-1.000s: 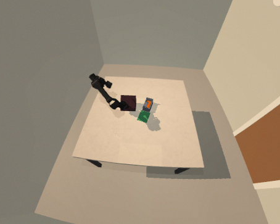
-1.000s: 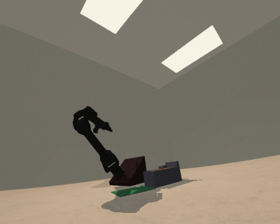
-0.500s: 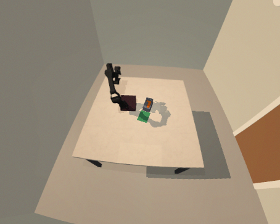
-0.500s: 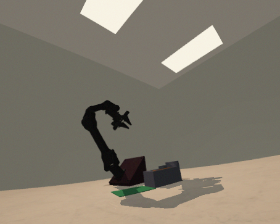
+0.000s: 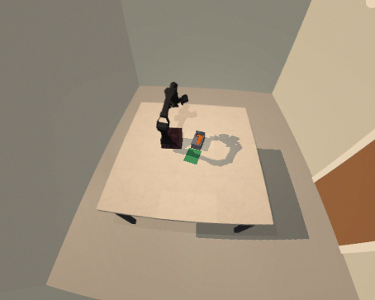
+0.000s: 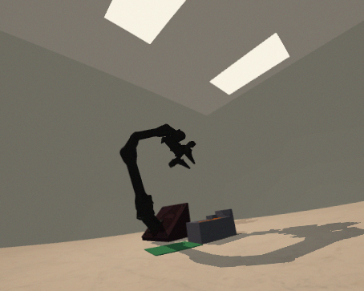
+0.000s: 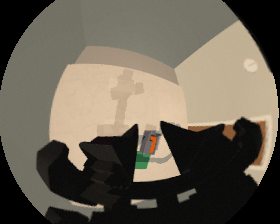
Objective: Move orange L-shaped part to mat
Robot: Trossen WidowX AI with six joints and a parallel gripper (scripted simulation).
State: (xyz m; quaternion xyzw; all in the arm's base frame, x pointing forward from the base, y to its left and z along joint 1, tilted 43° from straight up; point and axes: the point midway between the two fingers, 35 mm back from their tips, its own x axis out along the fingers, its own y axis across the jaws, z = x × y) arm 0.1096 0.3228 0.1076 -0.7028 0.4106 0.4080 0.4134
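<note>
Right now my gripper tip is 280 mm above the orange L-shaped part, 160 mm short of it and 130 mm to the left of it. Round my gripper tip: green mat: 340 mm below, 290 mm to the right, 120 mm ahead.
</note>
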